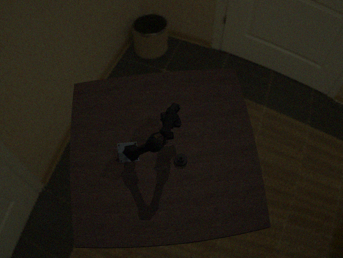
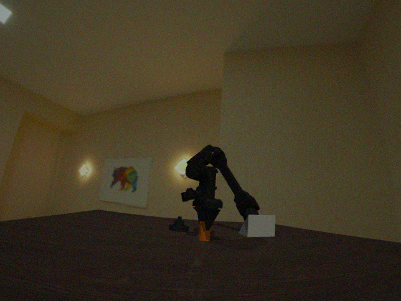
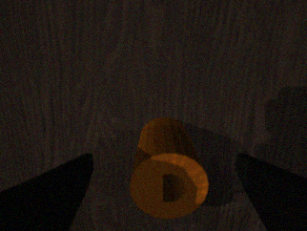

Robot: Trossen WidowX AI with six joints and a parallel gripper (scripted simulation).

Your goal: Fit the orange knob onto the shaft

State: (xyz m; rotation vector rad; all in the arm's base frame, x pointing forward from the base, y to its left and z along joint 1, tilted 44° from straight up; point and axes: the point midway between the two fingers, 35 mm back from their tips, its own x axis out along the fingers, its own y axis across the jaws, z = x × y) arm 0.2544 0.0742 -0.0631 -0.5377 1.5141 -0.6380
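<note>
The orange knob lies 1 cm below my gripper tip. From my gripper tip the other things lie so: dark round pedestal: 5 cm ahead, 20 cm to the right, 1 cm below.
</note>
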